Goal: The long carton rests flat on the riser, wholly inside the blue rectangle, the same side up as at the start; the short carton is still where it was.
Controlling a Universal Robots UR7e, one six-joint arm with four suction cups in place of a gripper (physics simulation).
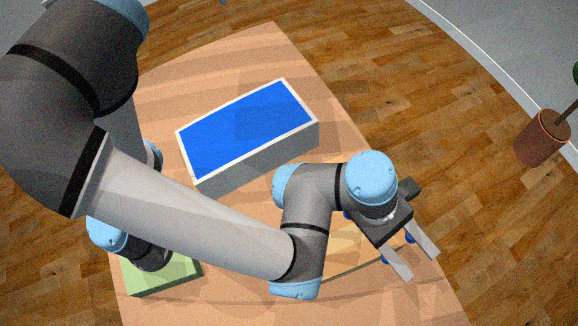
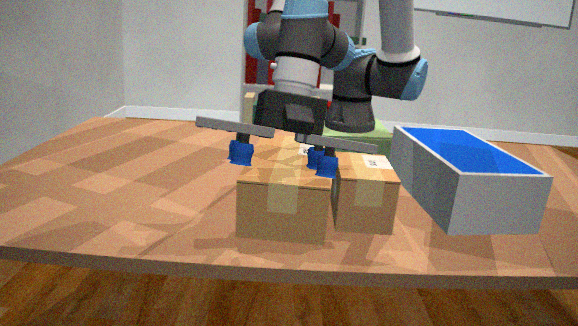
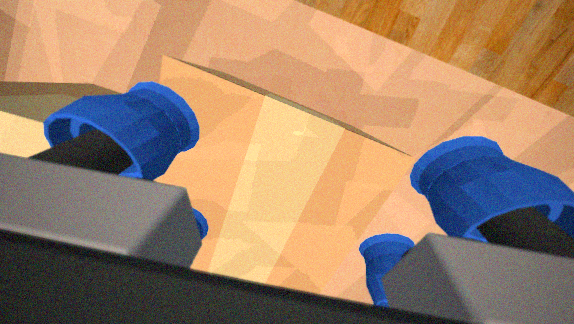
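Observation:
Two brown cartons stand side by side on the table. The long carton is on the left, with a pale tape strip along its top. It sits a little nearer the front edge than the short carton, with a narrow gap between them. My suction gripper is over the long carton's near end, turned askew to it. The right-hand blue cups rest on the carton's top, and the left cup hangs past its left side. The grey riser with its blue rectangle stands to the right.
The arm's green base plate lies behind the cartons. The table's front edge is close to the long carton. A brown cylinder stands on the floor, off the table. A shelf with red items is at the back wall.

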